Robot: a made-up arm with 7 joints. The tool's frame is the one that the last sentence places.
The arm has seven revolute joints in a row. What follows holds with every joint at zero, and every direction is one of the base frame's. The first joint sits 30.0 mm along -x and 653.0 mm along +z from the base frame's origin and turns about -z. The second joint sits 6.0 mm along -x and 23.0 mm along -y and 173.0 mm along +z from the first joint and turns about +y. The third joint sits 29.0 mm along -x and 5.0 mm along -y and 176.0 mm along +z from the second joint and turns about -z. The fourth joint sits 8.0 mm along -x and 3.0 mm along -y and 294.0 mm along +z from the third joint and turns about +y. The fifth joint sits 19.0 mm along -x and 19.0 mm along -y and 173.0 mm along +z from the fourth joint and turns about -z. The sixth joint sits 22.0 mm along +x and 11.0 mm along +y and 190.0 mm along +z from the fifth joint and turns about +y. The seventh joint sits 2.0 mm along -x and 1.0 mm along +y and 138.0 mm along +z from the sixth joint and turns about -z. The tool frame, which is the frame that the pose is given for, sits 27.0 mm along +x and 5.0 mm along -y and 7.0 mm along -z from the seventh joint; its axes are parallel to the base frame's.
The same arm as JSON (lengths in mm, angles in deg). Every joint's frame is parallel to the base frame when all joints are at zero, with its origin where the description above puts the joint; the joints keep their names.
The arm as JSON. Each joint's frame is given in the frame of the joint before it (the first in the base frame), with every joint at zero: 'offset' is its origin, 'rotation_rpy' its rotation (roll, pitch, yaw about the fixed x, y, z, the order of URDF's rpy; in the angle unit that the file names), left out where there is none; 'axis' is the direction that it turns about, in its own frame. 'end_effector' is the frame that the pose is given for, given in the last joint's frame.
{
  "length_unit": "mm",
  "angle_unit": "deg",
  "chain": [
    {
      "id": "joint 1",
      "offset": [
        -30.0,
        0.0,
        653.0
      ],
      "axis": [
        0.0,
        0.0,
        -1.0
      ]
    },
    {
      "id": "joint 2",
      "offset": [
        -6.0,
        -23.0,
        173.0
      ],
      "axis": [
        0.0,
        1.0,
        0.0
      ]
    },
    {
      "id": "joint 3",
      "offset": [
        -29.0,
        -5.0,
        176.0
      ],
      "axis": [
        0.0,
        0.0,
        -1.0
      ]
    },
    {
      "id": "joint 4",
      "offset": [
        -8.0,
        -3.0,
        294.0
      ],
      "axis": [
        0.0,
        1.0,
        0.0
      ]
    },
    {
      "id": "joint 5",
      "offset": [
        -19.0,
        -19.0,
        173.0
      ],
      "axis": [
        0.0,
        0.0,
        -1.0
      ]
    },
    {
      "id": "joint 6",
      "offset": [
        22.0,
        11.0,
        190.0
      ],
      "axis": [
        0.0,
        1.0,
        0.0
      ]
    },
    {
      "id": "joint 7",
      "offset": [
        -2.0,
        1.0,
        138.0
      ],
      "axis": [
        0.0,
        0.0,
        -1.0
      ]
    }
  ],
  "end_effector": {
    "offset": [
      27.0,
      -5.0,
      -7.0
    ]
  }
}

